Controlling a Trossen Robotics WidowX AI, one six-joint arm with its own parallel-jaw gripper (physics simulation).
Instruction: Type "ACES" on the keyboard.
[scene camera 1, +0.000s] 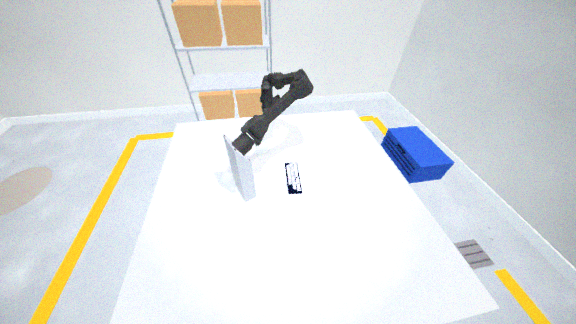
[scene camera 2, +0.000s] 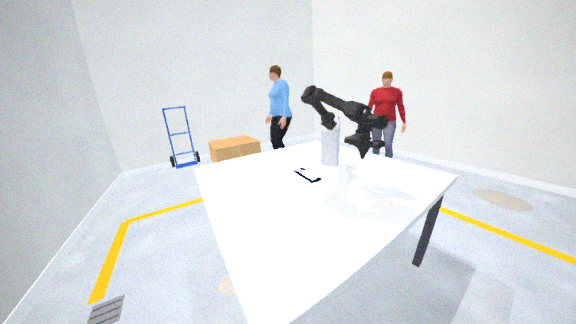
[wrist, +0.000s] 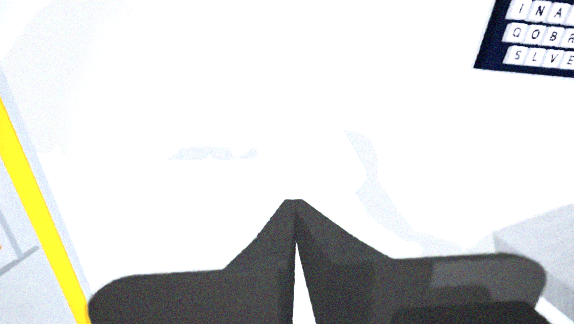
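Note:
The keyboard is a small dark board with white keys, lying flat on the table. In the wrist view a corner of the keyboard shows at the upper right, cut off by the edge, with rows reading I N A, then Q O B and S L V E. My gripper is shut and empty, its fingertips together. It points down above the table, off to the side of the keyboard and apart from it. In scene camera 1 the fingers are hidden or merge with the dark arm.
An upright white panel stands on the table beside the arm's lower part and near the keyboard. A blue crate is on the floor. A person in blue and one in red stand beyond the table.

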